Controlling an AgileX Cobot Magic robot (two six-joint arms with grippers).
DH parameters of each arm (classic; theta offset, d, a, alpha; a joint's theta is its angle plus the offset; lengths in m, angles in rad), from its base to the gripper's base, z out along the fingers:
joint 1: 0 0.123 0 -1.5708
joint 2: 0.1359 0 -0.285 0
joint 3: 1.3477 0 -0.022 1.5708
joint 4: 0 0.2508 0 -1.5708
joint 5: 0 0 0.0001 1.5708
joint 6: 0 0.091 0 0
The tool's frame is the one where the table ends.
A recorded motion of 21 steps. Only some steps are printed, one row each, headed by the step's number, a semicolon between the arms.
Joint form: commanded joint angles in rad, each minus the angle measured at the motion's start. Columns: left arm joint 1, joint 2, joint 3, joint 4, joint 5, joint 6; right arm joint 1, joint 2, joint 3, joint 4, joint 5, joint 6.
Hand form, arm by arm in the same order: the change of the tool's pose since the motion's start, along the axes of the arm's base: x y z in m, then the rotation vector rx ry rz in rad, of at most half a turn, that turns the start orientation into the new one. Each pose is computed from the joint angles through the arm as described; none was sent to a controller.
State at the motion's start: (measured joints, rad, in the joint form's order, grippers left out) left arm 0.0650 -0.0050 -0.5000 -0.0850 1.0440 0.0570; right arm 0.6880 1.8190 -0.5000 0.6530 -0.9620 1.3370
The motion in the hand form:
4: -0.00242 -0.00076 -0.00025 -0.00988 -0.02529 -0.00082; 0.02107 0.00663 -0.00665 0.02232 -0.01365 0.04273
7: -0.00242 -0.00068 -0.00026 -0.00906 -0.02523 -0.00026; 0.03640 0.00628 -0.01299 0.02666 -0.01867 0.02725
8: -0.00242 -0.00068 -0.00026 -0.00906 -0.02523 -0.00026; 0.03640 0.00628 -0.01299 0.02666 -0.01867 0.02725
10: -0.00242 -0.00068 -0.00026 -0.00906 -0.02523 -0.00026; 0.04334 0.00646 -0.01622 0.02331 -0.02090 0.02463
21: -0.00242 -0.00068 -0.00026 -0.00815 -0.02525 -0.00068; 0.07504 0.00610 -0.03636 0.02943 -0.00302 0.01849
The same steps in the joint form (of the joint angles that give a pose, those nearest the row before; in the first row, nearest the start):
4: 0.0010 -0.0200 0.0030 -0.0080 -0.0080 -0.0050; -0.0510 0.0700 -0.0700 -0.1180 0.0020 0.0570
7: 0.0010 -0.0200 0.0030 -0.0070 -0.0080 -0.0050; -0.0850 0.1210 -0.1200 -0.1420 -0.0010 0.0690
8: 0.0010 -0.0200 0.0030 -0.0070 -0.0080 -0.0050; -0.0850 0.1210 -0.1200 -0.1420 -0.0010 0.0690
10: 0.0010 -0.0200 0.0030 -0.0070 -0.0080 -0.0050; -0.0990 0.1450 -0.1440 -0.1540 -0.0010 0.0690
21: 0.0010 -0.0200 0.0030 -0.0070 -0.0080 -0.0040; -0.1640 0.2620 -0.2590 -0.2230 0.0230 0.1000

